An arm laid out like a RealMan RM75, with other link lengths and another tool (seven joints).
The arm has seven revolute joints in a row. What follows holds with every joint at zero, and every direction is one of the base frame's.
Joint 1 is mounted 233.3 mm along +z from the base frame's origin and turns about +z.
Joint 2 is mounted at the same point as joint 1 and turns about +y.
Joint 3 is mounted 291.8 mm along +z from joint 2 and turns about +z.
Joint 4 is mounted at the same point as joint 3 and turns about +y.
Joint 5 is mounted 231 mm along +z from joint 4 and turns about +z.
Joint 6 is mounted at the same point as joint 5 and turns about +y.
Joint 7 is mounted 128.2 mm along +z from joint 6 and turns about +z.
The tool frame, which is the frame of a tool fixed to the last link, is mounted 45 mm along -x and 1 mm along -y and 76 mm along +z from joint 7; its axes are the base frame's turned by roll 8.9, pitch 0 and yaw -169.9 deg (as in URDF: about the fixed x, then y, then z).
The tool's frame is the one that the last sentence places.
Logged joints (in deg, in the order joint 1, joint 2, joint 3, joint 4, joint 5, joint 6, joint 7), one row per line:
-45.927 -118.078 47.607 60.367 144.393 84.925 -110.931
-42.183 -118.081 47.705 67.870 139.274 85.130 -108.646
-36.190 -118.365 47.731 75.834 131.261 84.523 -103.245
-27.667 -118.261 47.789 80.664 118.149 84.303 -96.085
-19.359 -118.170 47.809 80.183 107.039 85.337 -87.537
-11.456 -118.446 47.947 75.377 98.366 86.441 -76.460
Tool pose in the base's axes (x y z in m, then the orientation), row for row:
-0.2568 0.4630 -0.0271 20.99 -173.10 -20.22
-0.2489 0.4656 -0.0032 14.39 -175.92 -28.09
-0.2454 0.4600 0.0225 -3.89 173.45 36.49
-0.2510 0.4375 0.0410 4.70 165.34 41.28
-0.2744 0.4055 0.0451 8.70 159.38 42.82
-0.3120 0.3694 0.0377 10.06 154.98 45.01
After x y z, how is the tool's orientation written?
As a rotation vector, in degrees.
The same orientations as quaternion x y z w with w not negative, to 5 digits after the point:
0.11949 -0.98537 -0.11510 0.03894
0.08051 -0.98422 -0.15716 0.01109
-0.02194 0.97807 0.20576 0.02365
0.02747 0.96650 0.24130 0.08298
0.05221 0.95645 0.25696 0.12827
0.06142 0.94626 0.27482 0.15905

